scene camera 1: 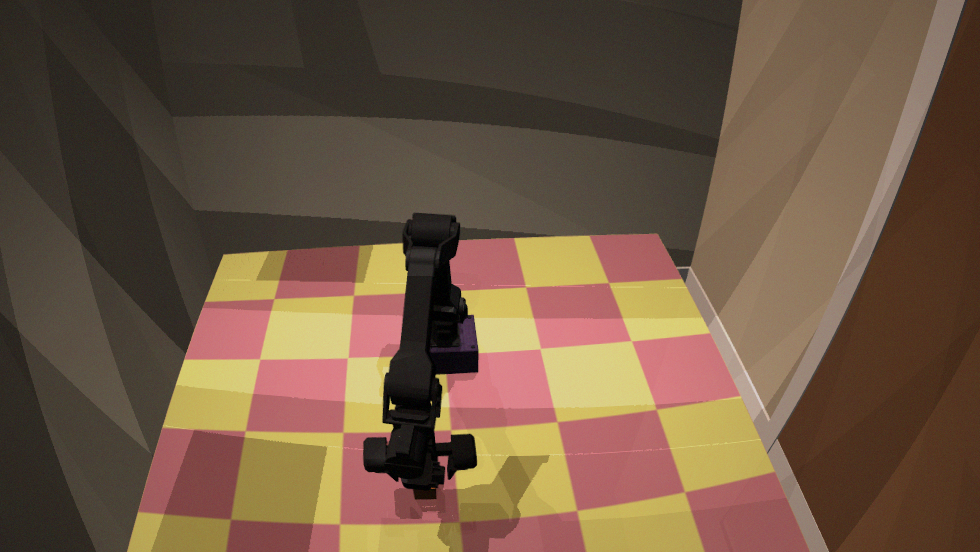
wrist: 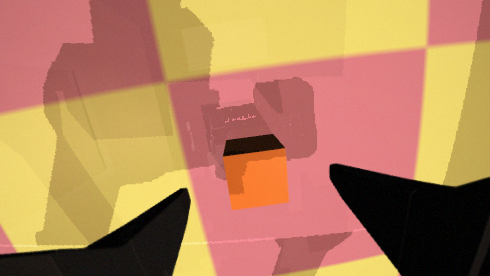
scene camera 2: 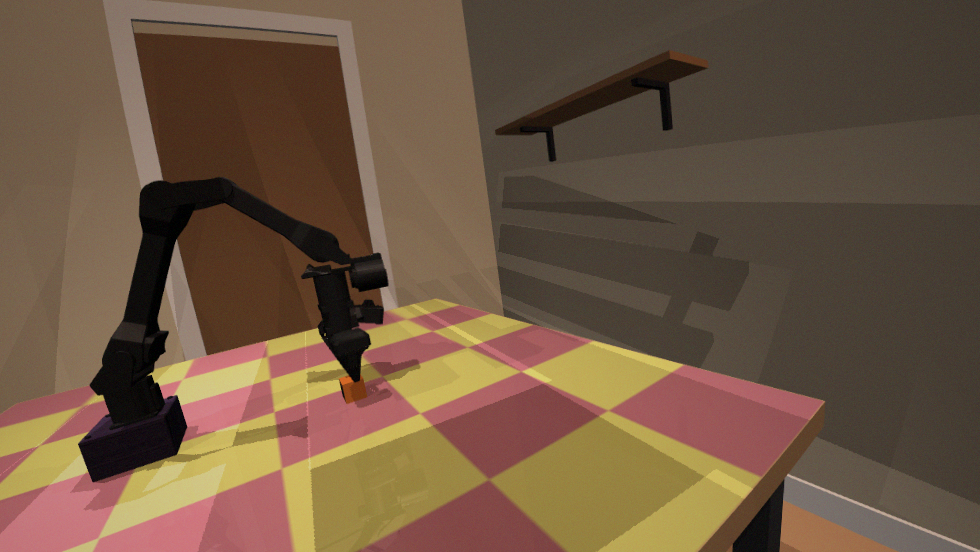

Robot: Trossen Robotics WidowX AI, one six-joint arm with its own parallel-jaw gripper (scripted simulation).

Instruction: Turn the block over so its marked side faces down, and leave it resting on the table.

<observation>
My gripper (scene camera 2: 351, 374) is open, holding nothing. Also in view: an orange block (wrist: 256, 168).
My gripper is seen too in scene camera 1 (scene camera 1: 423, 478) and in the wrist view (wrist: 259, 183).
</observation>
